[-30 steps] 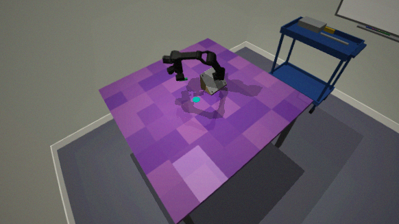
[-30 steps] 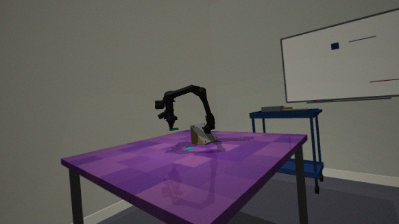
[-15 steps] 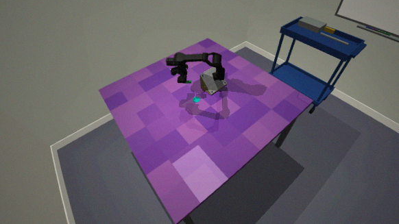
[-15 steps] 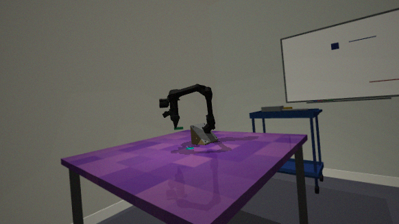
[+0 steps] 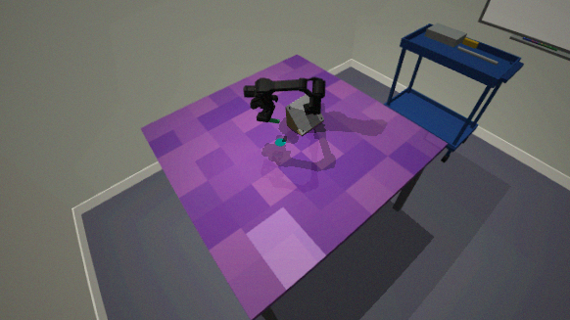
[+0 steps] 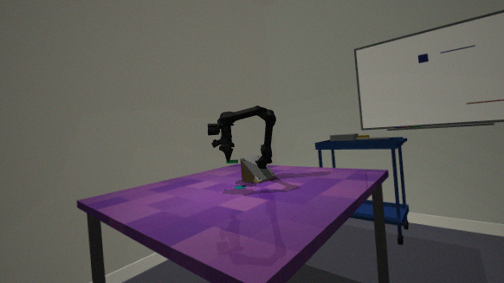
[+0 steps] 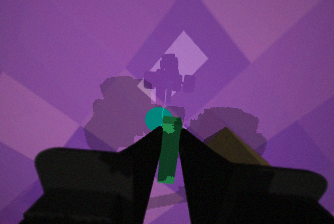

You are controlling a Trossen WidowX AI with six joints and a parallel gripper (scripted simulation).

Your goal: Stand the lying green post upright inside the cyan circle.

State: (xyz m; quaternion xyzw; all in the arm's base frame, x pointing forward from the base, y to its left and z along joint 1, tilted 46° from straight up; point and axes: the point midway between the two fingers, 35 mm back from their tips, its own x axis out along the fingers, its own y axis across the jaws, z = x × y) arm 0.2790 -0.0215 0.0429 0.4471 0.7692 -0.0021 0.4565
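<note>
The cyan circle is 15 cm below my gripper tip, 5 cm to the left of it and 3 cm behind it. Also, from my gripper tip: green post: 2 cm to the left, 2 cm behind.
</note>
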